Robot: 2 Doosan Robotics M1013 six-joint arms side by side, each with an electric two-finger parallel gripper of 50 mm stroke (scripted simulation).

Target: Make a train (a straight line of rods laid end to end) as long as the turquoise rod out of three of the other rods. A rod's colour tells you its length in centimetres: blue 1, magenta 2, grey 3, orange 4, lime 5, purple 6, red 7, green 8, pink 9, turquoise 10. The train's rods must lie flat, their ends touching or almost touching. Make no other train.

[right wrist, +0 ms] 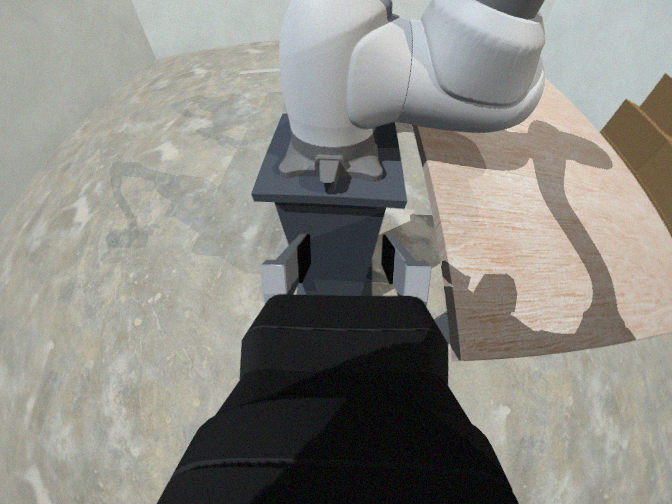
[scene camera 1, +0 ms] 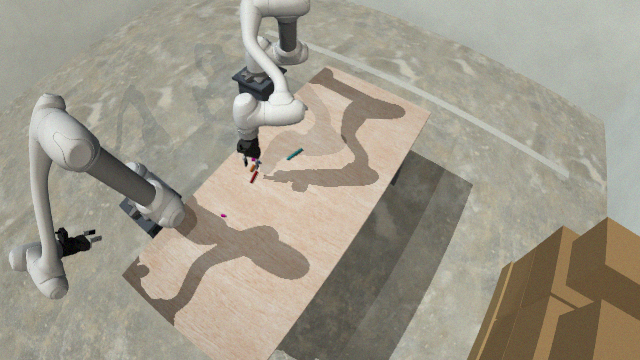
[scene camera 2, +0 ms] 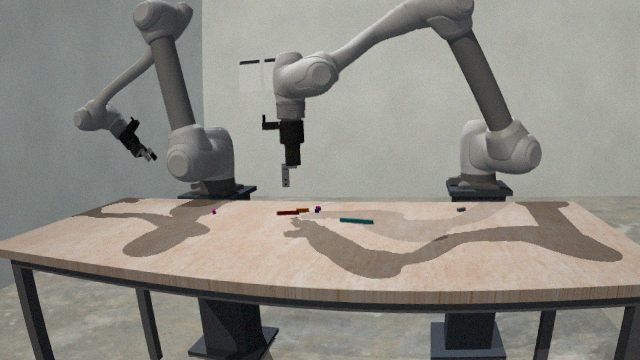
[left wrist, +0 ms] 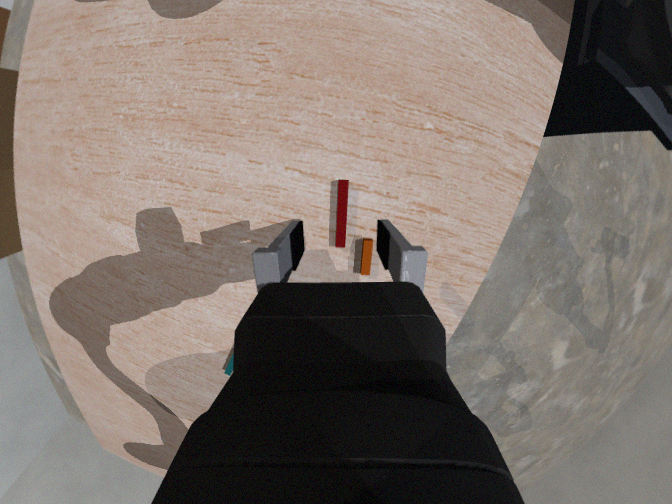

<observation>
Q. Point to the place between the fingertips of the right gripper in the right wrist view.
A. At 346,249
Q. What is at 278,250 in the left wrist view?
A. The left gripper.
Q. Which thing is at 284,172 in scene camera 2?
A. The left gripper.
</observation>
